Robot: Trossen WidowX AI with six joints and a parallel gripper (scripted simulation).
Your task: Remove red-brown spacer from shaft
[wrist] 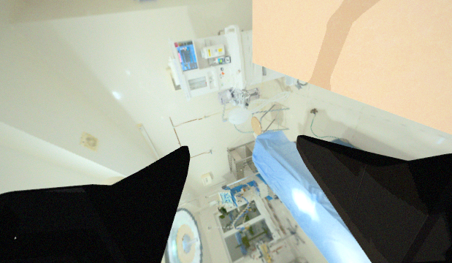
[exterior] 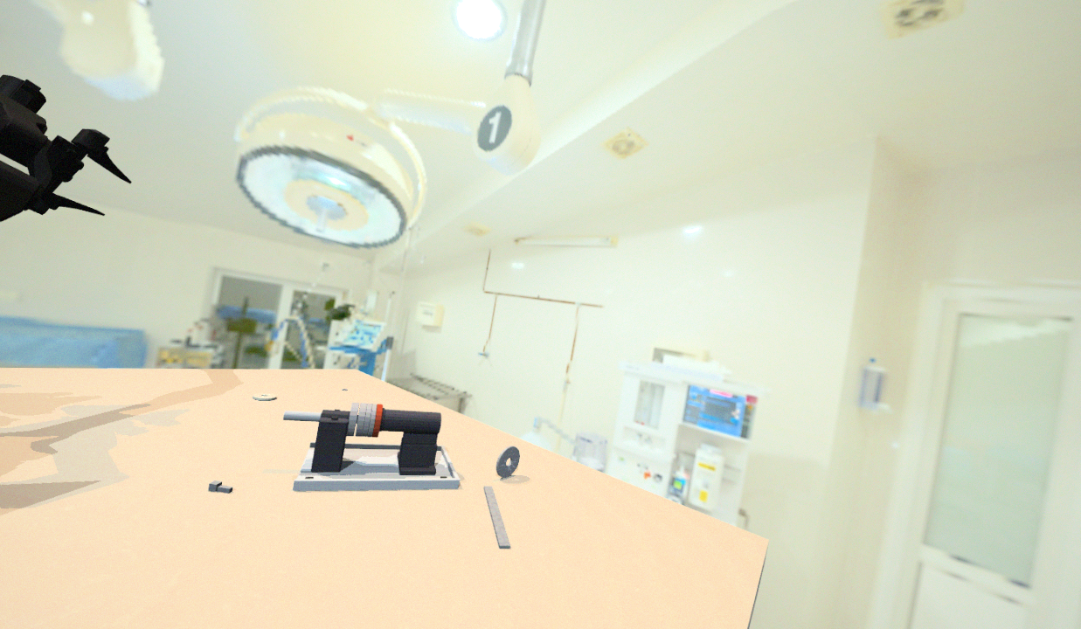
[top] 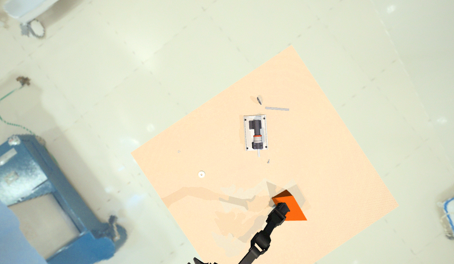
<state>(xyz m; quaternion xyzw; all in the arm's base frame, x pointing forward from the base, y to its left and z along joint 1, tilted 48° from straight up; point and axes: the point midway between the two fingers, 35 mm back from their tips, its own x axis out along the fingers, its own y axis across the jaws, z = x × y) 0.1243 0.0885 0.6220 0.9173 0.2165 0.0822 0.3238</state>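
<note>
My gripper tip is now 590 mm to the left of the grey shaft, 310 mm above it and 290 mm short of it. The rest, counted from my gripper tip: grey washer: 750 mm to the right, 520 mm ahead, 360 mm below; then red-brown spacer: 610 mm to the right, 330 mm ahead, 310 mm below; then small dark piece: 600 mm to the right, 380 mm below, 140 mm ahead.
</note>
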